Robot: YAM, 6 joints.
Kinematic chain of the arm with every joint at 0, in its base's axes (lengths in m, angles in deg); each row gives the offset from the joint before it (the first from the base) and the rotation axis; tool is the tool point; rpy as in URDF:
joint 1: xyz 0 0 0.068 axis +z
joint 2: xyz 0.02 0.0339 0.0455 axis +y
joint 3: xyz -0.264 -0.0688 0 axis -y
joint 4: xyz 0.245 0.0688 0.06 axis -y
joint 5: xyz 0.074 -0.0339 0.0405 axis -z
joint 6: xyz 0.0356 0 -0.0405 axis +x
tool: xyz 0 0 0 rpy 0 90 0
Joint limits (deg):
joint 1: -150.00..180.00
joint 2: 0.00..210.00
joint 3: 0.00..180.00
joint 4: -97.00..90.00
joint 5: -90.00..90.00
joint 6: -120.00..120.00
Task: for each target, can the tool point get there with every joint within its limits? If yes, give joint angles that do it. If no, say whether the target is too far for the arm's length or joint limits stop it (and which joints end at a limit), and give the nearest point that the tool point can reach.
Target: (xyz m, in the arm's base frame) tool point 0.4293 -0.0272 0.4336
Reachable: yes | joints -3.18 102.66 93.44 32.09 5.42 -63.20
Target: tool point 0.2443 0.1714 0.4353
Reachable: yes | joints 35.34 75.30 63.62 43.23 2.44 -68.31
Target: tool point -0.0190 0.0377 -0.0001
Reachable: yes | joints 85.66 154.12 22.09 -44.23 -37.70 -72.05
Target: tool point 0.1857 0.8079 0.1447
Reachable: no: too far | nearest point 0.1446 0.6290 0.1376 | short by 0.184 m
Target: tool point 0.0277 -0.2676 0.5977
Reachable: yes | joints -90.89 87.18 111.03 23.97 -63.58 -40.34
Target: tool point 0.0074 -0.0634 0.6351
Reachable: yes | joints 111.96 45.80 96.31 43.29 -28.21 101.48
